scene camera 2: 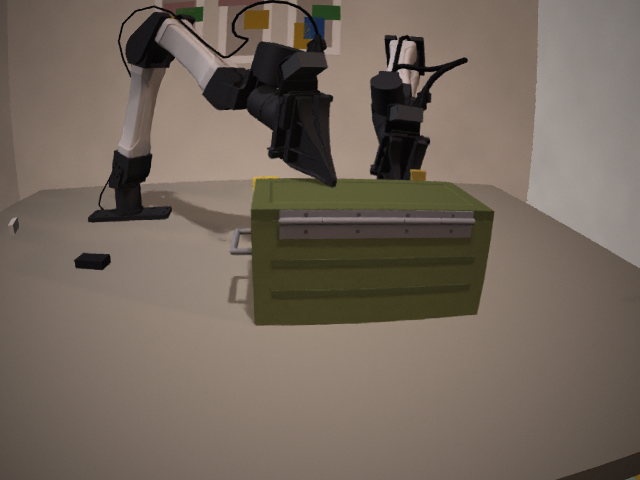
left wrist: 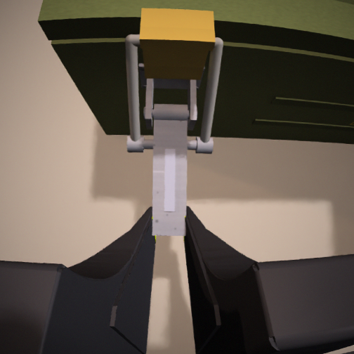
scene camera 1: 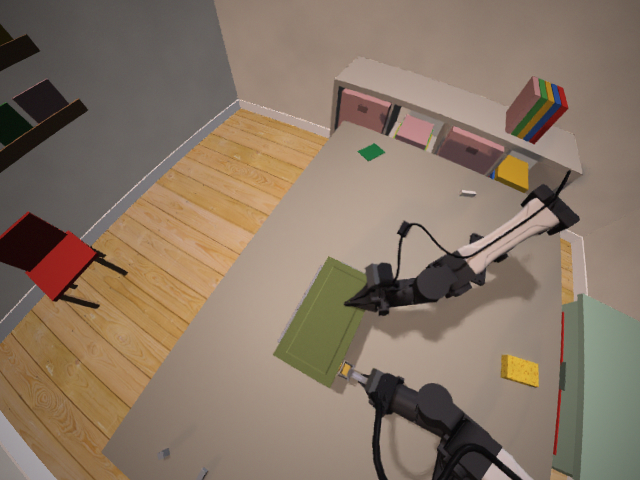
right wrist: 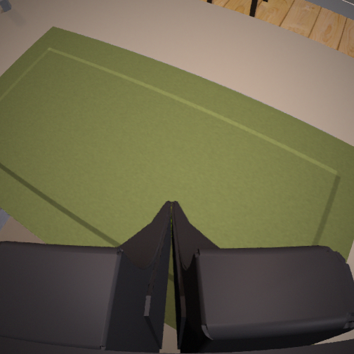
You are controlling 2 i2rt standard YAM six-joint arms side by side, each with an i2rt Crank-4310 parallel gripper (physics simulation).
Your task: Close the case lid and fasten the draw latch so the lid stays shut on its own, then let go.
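Frame: origin at the left arm's base, x ahead, y left, z up, level; millimetres.
Where they show: left gripper, fingertip midpoint: point(scene camera 1: 359, 377); right gripper, fingertip midpoint: point(scene camera 2: 334, 183) point(scene camera 1: 344, 304); right arm's base at its link origin: point(scene camera 2: 129, 216).
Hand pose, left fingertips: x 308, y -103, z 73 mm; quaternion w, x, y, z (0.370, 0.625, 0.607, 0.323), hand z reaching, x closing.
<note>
Things, the pixels of their centre, and the offset from my left fingertips. "spot": a spot on its surface instead.
- olive green case at a spot on its surface: point(scene camera 2: 369, 273) spot: dx +201, dy -117, dz -9 mm
- table with its lid, surface spot: point(scene camera 2: 372, 193) point(scene camera 1: 326, 314) spot: dx +137, dy -99, dz +67 mm
- orange catch piece at a spot on its surface: point(scene camera 1: 345, 368) spot: dx +53, dy -5, dz +81 mm
- yellow sponge at the middle of its body: point(scene camera 1: 519, 370) dx -470, dy -184, dz -59 mm
- black block at the middle of its body: point(scene camera 2: 92, 261) point(scene camera 1: 404, 229) dx -10, dy -516, dz -66 mm
- grey side handle at the middle of its body: point(scene camera 2: 235, 240) dx +116, dy -264, dz +5 mm
The olive green case point(scene camera 2: 369, 273) stands on the table with its lid point(scene camera 1: 323, 322) point(scene camera 2: 372, 193) point(right wrist: 165, 135) down. The draw latch's grey lever point(left wrist: 170, 175) sticks out from the case front, with wire bars beside it rising to the orange catch piece point(scene camera 1: 345, 368) point(left wrist: 176, 42) at the lid edge. Whether the bail is hooked over the catch is hard to tell. My left gripper point(scene camera 1: 360, 377) point(left wrist: 169, 210) is shut on the lever's outer end. My right gripper point(scene camera 1: 347, 303) point(scene camera 2: 331, 183) point(right wrist: 171, 205) is shut and empty, its tips at the lid top, seemingly touching it.
A yellow sponge point(scene camera 1: 519, 370) lies on the table at the right in scene camera 1. A black block point(scene camera 2: 92, 260) lies left of the case in scene camera 2. A grey side handle point(scene camera 2: 239, 241) sticks out from the case. A shelf unit point(scene camera 1: 429, 85) stands behind the table.
</note>
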